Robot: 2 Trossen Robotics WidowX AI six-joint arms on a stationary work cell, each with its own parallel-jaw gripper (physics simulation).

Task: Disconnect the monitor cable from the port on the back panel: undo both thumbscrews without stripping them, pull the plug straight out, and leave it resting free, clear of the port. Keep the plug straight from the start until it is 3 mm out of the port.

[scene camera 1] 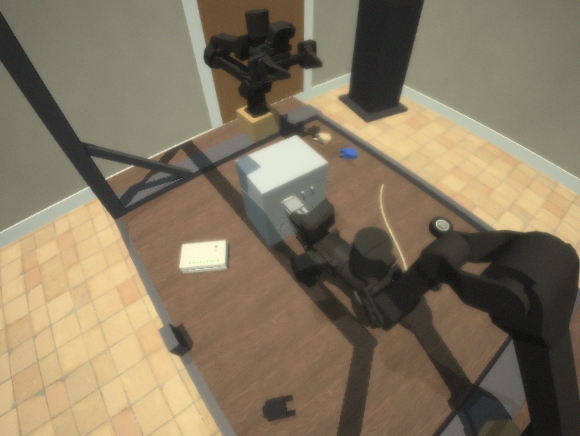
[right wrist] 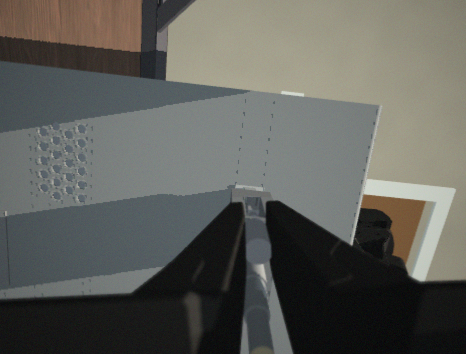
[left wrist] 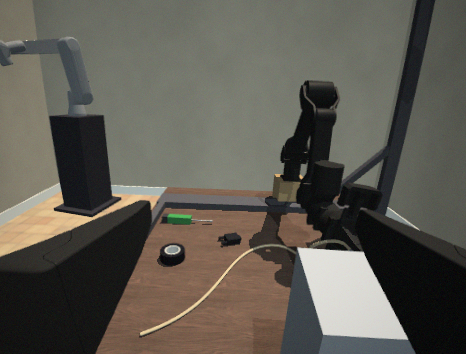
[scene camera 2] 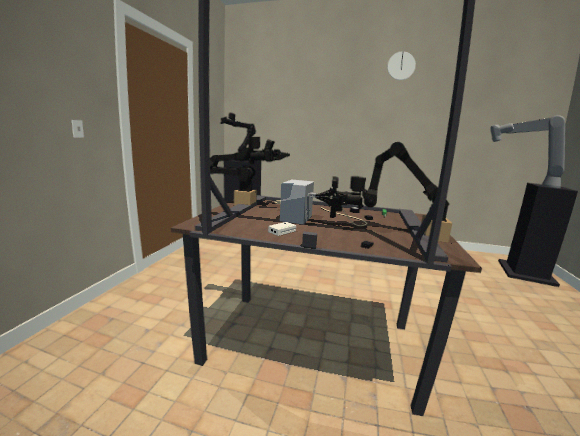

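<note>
The grey case stands on the table. The pale plug sits at its back panel; whether it is fully seated cannot be told. My right gripper is shut on a grey cylindrical thumbscrew beside the plug body. The other thumbscrew is not clearly visible. The beige cable runs loosely over the table. My left gripper is open and empty, raised near the case's far side.
A white router box lies beside the case. A tape roll, a green screwdriver, a small black connector, a blue object and a black bracket lie on the table.
</note>
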